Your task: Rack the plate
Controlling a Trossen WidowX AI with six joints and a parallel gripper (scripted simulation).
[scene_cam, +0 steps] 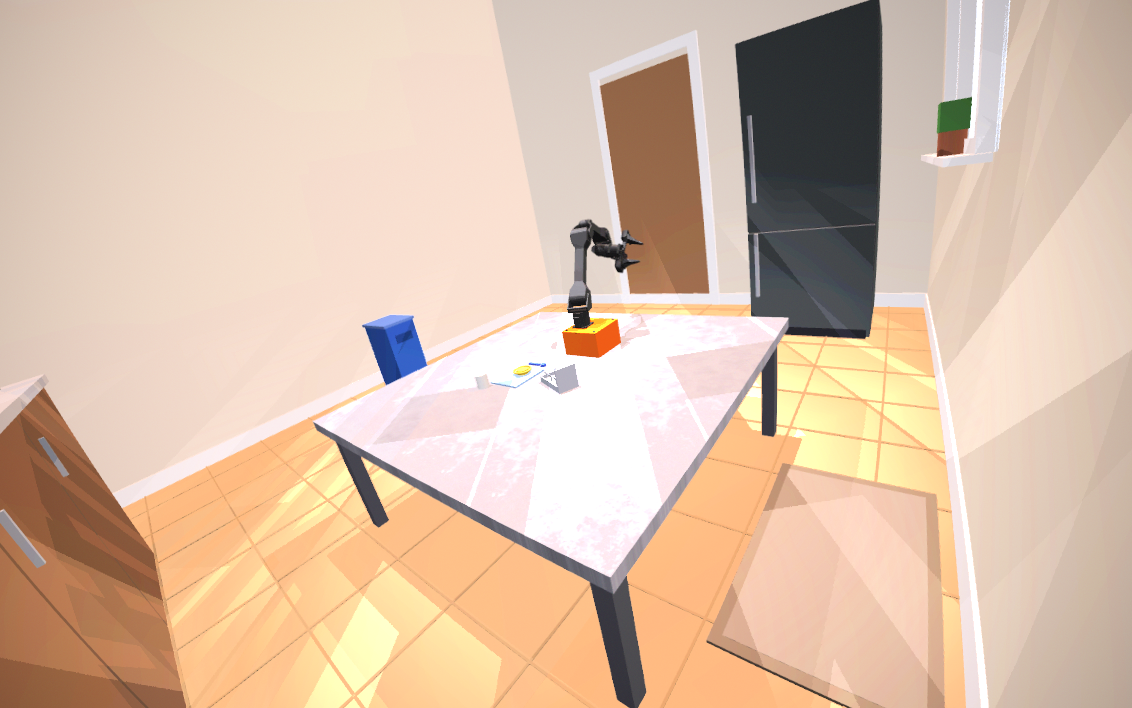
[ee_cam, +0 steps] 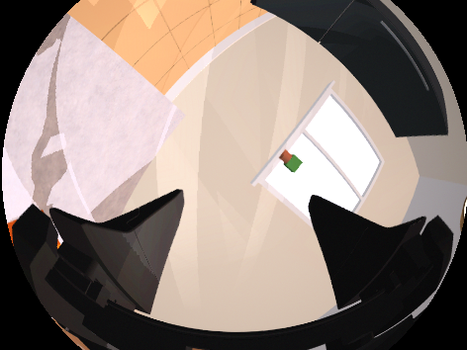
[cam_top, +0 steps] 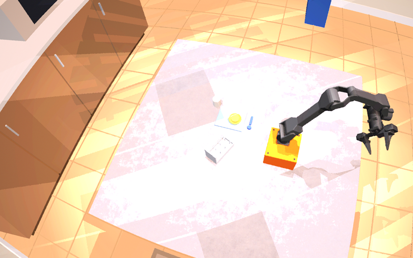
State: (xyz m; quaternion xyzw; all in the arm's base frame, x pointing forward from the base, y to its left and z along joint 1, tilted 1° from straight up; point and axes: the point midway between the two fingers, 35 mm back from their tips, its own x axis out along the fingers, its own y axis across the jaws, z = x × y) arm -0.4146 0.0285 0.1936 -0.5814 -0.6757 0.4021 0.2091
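Right now my gripper tip is 69 cm short of the yellow plate, 28 cm above it and 15 cm to the left of it. Round my gripper tip: light blue mat 72 cm ahead, 29 cm below, 16 cm to the right; then blue spoon 61 cm ahead, 29 cm below, 15 cm to the right; then grey dish rack 72 cm ahead, 27 cm below, 4 cm to the left.
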